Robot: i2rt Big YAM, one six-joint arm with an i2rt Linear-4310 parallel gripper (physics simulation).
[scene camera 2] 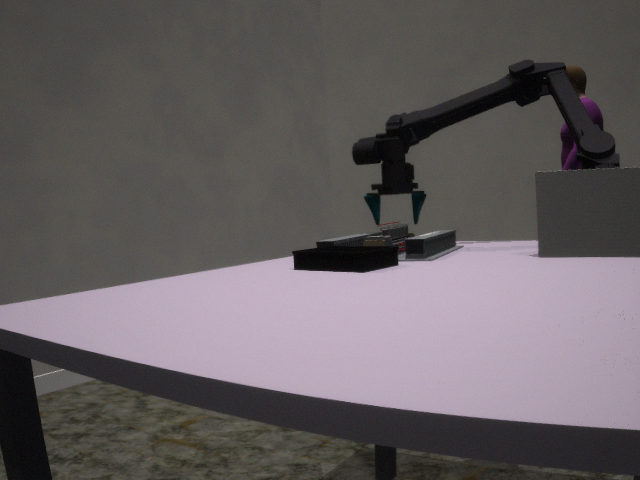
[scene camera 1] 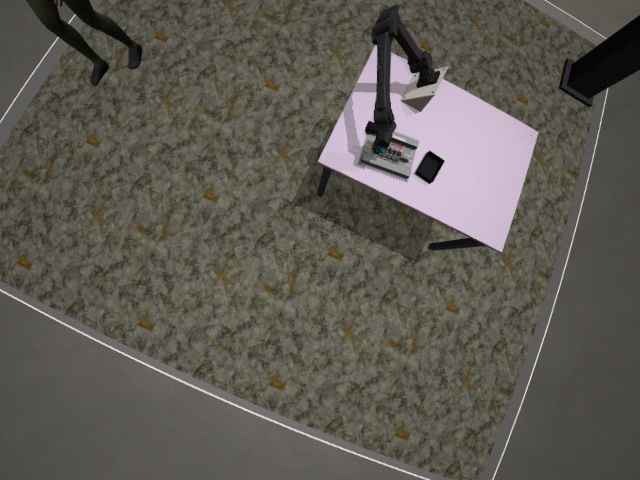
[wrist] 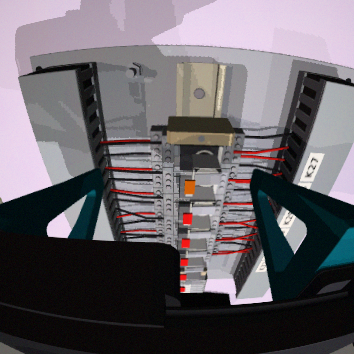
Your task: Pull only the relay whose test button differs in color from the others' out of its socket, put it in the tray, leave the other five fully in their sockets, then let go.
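Seen in the pictures: gripper, fingertip midpoint: (scene camera 2: 396, 224) (scene camera 1: 377, 145) (wrist: 176, 176); arm's base, origin of the base link: (scene camera 2: 605, 202) (scene camera 1: 428, 80).
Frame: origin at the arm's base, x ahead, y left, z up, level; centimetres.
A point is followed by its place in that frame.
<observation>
In the wrist view a row of relays sits in sockets on the grey panel (wrist: 120, 90) {y -15.4, x 56.4, z -9.7 cm}. The relay with an orange test button (wrist: 189, 187) {y -11.9, x 50.7, z -3.0 cm} is at the end by the tan end block. The relays behind it, such as the nearest (wrist: 187, 218) {y -9.2, x 50.4, z -3.0 cm} and another (wrist: 185, 243) {y -6.4, x 50.1, z -3.0 cm}, have red buttons. All look seated; the furthest ones are small and partly hidden. My gripper (scene camera 1: 383, 150) {y -12.1, x 51.5, z -3.7 cm} (scene camera 2: 396, 223) {y -12.1, x 51.5, z -3.7 cm} (wrist: 176, 176) {y -12.1, x 51.5, z -3.7 cm} is open and empty, with its teal fingers apart above the row, one towards each side. The black tray (scene camera 1: 422, 162) {y 16.8, x 46.7, z -6.6 cm} (scene camera 2: 341, 260) {y 28.5, x 43.9, z -8.0 cm} stands beside the panel and looks empty from above.
Grey wire ducts (wrist: 52, 100) {y -15.6, x 60.0, z -5.7 cm} (wrist: 320, 130) {y -16.0, x 41.9, z -5.7 cm} run along both sides of the row, with red and black wires between. The tan end block (wrist: 200, 137) {y -13.9, x 50.2, z -5.9 cm} sits on the rail (wrist: 190, 80) {y -16.8, x 51.1, z -9.6 cm}. The arm's light base stand (scene camera 2: 586, 211) {y 5.7, x 3.5, z -1.4 cm} is on the table (scene camera 2: 310, 320) {y 66.5, x 25.7, z -10.0 cm}.
</observation>
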